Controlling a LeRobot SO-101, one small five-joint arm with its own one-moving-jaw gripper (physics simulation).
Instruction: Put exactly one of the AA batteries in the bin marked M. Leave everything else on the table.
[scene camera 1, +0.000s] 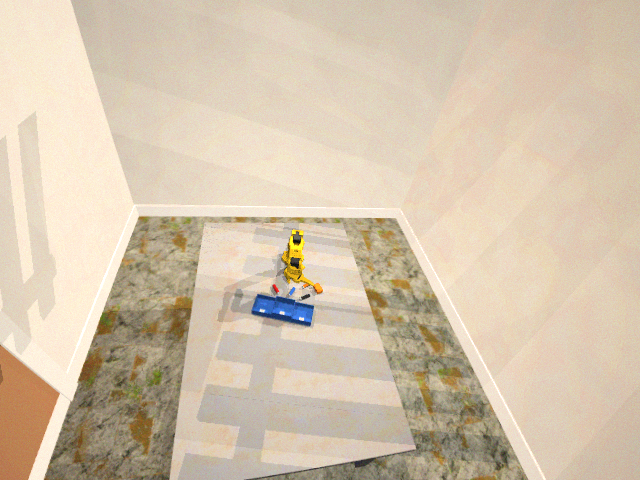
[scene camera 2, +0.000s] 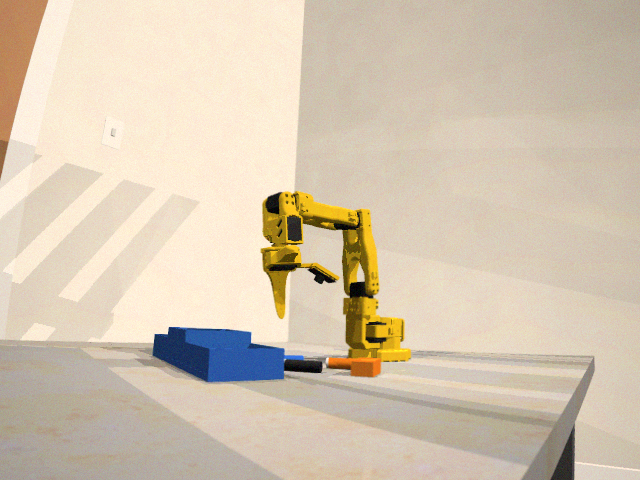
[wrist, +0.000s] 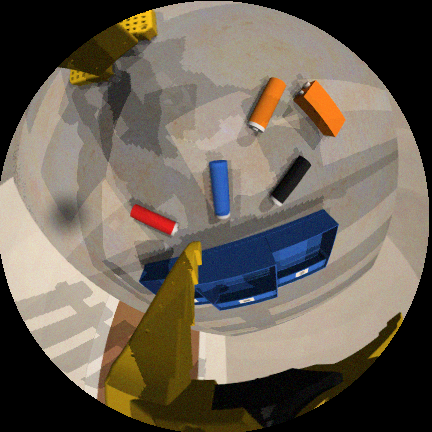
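Seen in the pictures: end effector, tool point: (scene camera 1: 289, 283) (scene camera 2: 281, 315) (wrist: 200, 249); arm's base, origin of the base link: (wrist: 119, 48).
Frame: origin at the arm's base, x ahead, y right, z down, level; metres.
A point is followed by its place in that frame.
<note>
Four cylindrical batteries lie apart on the table: red (scene camera 1: 275, 288) @[x 0.166, y 0.099, z -0.011 m] (wrist: 153, 219) @[x 0.167, y 0.092, z -0.012 m], blue (scene camera 1: 292, 290) @[x 0.182, y 0.024, z -0.012 m] (scene camera 2: 294, 357) @[x 0.180, y 0.017, z -0.012 m] (wrist: 220, 189) @[x 0.184, y 0.025, z -0.014 m], black (scene camera 1: 305, 297) @[x 0.223, y -0.031, z -0.011 m] (scene camera 2: 305, 366) @[x 0.222, y -0.038, z -0.008 m] (wrist: 291, 180) @[x 0.214, y -0.029, z -0.013 m] and orange (scene camera 2: 340, 362) @[x 0.159, y -0.046, z -0.009 m] (wrist: 267, 104) @[x 0.151, y -0.044, z -0.014 m]. The red one looks shorter and thinner. The blue three-compartment bin unit (scene camera 1: 281, 298) @[x 0.240, y 0.080, z -0.037 m] (scene camera 2: 245, 364) @[x 0.325, y -0.046, z -0.016 m] (wrist: 235, 257) @[x 0.246, y 0.055, z -0.025 m] stands beyond them; its white labels are too small to read. My gripper (scene camera 2: 280, 313) (wrist: 196, 246) is fully open and empty, raised above the table. In the wrist view its one visible notched jaw overlaps the bin unit's left part.
An orange block-shaped battery (scene camera 1: 317, 288) @[x 0.181, y -0.092, z -0.018 m] (scene camera 2: 366, 367) @[x 0.196, y -0.108, z -0.011 m] (wrist: 320, 108) @[x 0.173, y -0.087, z -0.017 m] lies beside the orange cylinder, with two terminals at one end. The yellow arm base (scene camera 2: 379, 355) @[x 0.026, y -0.029, z -0.010 m] stands behind the batteries. The table (scene camera 1: 330, 392) @[x 0.635, y -0.068, z 0.000 m] (scene camera 2: 413, 439) @[x 0.399, y -0.263, z 0.000 m] extends past the bin unit, crossed by shadow stripes.
</note>
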